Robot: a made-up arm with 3 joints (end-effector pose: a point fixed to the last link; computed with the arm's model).
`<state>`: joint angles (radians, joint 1 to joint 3).
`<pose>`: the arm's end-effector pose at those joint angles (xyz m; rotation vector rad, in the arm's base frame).
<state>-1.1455 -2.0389 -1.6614</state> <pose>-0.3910 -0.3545 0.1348 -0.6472 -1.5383 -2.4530</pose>
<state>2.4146 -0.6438 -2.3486</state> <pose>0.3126 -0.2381 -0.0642 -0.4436 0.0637 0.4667</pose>
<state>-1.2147 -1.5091 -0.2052</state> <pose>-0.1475 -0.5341 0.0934 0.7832 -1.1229 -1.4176</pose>
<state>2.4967 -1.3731 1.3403</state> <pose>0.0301 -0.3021 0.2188 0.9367 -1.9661 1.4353</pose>
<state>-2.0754 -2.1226 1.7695</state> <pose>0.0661 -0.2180 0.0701 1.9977 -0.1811 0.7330</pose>
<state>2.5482 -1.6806 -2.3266</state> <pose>0.2704 -0.2295 -0.1166 -1.0898 0.1667 1.2829</pose>
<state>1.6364 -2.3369 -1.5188</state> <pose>0.3654 -0.3540 0.2930 -2.3376 0.0585 0.0159</pose>
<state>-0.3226 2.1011 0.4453</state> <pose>-0.1926 -0.0509 0.0605 -0.7874 0.0738 1.9489</pose>
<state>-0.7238 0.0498 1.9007</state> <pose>-0.0982 -0.2559 0.0088 -0.0510 1.1766 0.0135</pose>
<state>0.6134 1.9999 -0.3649</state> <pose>-0.0741 0.0132 0.3718 0.9414 0.1594 1.7685</pose>
